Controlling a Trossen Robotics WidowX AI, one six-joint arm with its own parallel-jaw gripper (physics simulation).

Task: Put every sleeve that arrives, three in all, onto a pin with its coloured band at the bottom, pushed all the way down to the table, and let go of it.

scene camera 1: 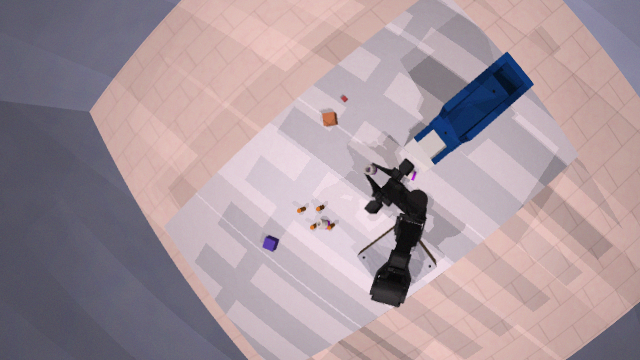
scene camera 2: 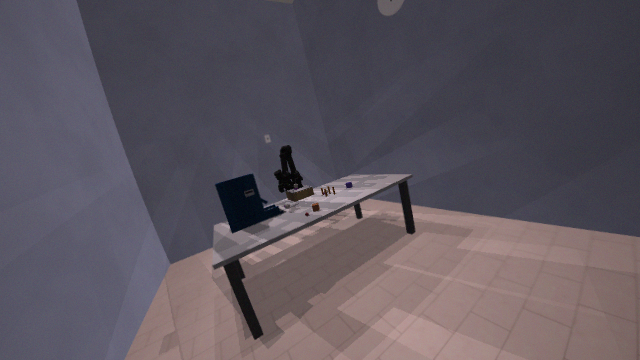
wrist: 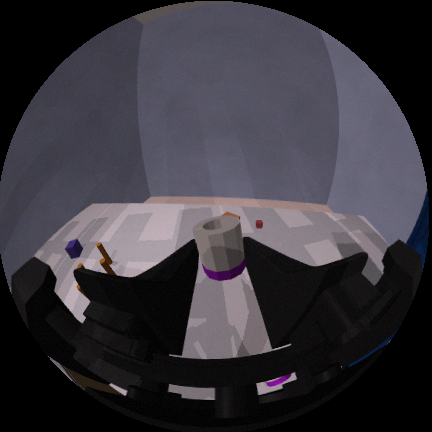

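A pale grey sleeve [scene camera 1: 370, 169] [wrist: 220, 247] with a purple band at its lower end is between the fingertips of my gripper [scene camera 1: 369, 171] [wrist: 220, 243]. My gripper is shut on it and holds it nearly upright above the table. Another pale sleeve [scene camera 1: 323, 224] is among the orange-brown pins [scene camera 1: 301, 209] [scene camera 1: 320, 207] [wrist: 103, 253], its purple band towards the right in scene camera 1; I cannot tell whether it is on a pin. A third sleeve's purple band [scene camera 1: 413, 176] [wrist: 278, 380] shows beside the blue chute's mouth, partly hidden by my gripper.
The blue chute [scene camera 1: 452, 131] [scene camera 2: 240, 202] with a pale pad [scene camera 1: 431, 145] stands beyond the gripper. An orange cube [scene camera 1: 329, 119] [scene camera 2: 315, 206], a small red cube [scene camera 1: 344, 98] [wrist: 259, 224] and a purple cube [scene camera 1: 270, 243] [wrist: 74, 248] lie on the table. A low brown wall [scene camera 2: 301, 194] stands near the arm.
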